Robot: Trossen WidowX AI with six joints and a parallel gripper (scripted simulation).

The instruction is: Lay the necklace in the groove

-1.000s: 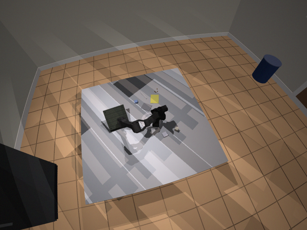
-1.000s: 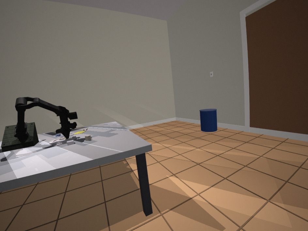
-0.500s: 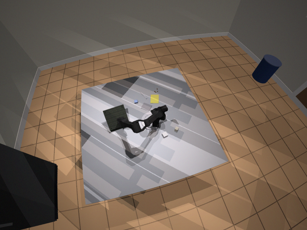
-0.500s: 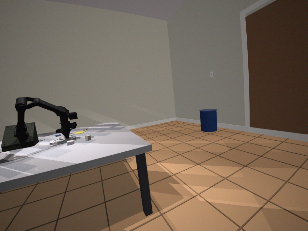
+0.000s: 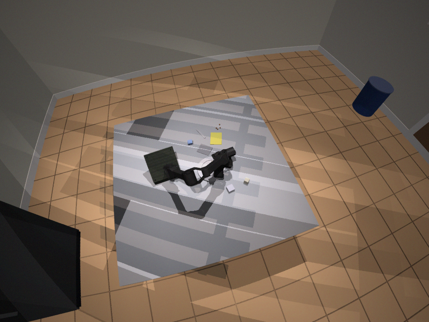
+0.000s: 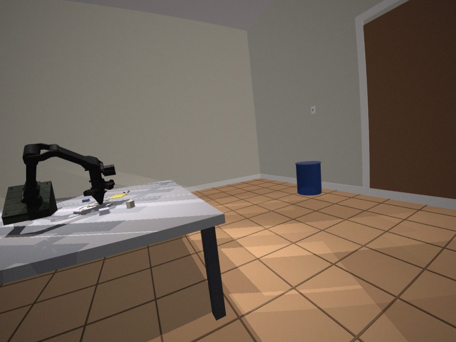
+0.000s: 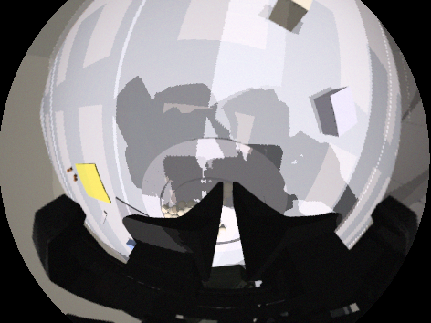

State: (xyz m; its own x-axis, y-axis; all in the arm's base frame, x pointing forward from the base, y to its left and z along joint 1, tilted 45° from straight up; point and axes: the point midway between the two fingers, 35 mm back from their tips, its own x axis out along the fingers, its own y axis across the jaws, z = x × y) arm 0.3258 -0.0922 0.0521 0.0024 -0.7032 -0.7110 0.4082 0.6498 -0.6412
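Right now my gripper tip is 40 mm past the round bead board, 40 mm to the right of it and 10 mm above it. The rest, counted from my gripper tip: grey card (30 mm behind, 220 mm to the left, 20 mm below); beige cube (150 mm ahead, 140 mm to the right); white block (20 mm ahead, 150 mm to the right, 10 mm below).
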